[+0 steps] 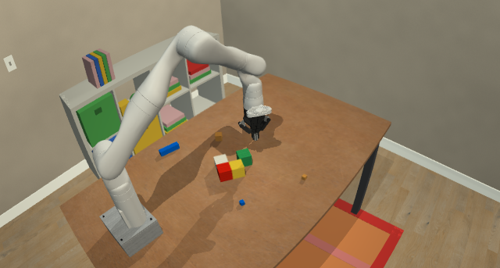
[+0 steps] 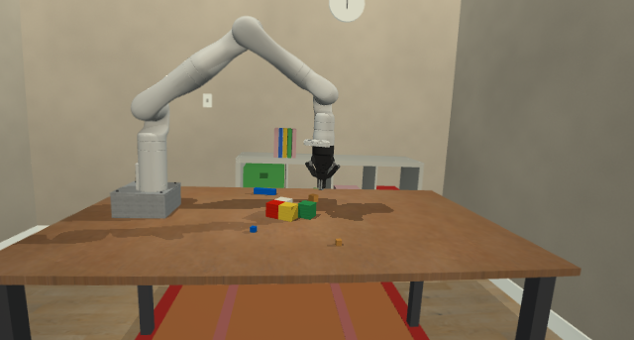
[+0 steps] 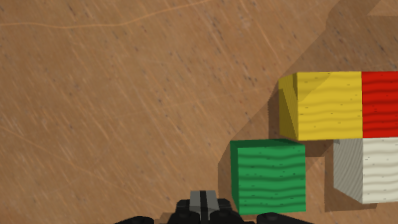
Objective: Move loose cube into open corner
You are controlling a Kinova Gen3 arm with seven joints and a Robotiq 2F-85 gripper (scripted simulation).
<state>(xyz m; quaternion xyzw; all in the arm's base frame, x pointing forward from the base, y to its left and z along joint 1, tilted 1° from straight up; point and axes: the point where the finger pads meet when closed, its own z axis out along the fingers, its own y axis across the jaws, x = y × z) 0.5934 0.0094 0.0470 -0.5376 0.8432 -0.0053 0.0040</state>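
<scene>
My gripper is now 5 cm past the green cube, 2 cm to the right of it and 10 cm above it. The rest, counted from my hand: red cube: 16 cm behind, 1 cm to the left, 10 cm below; then white cube: 14 cm behind, 6 cm to the left, 10 cm below; then yellow cube: 11 cm behind, 1 cm to the right, 10 cm below.
</scene>
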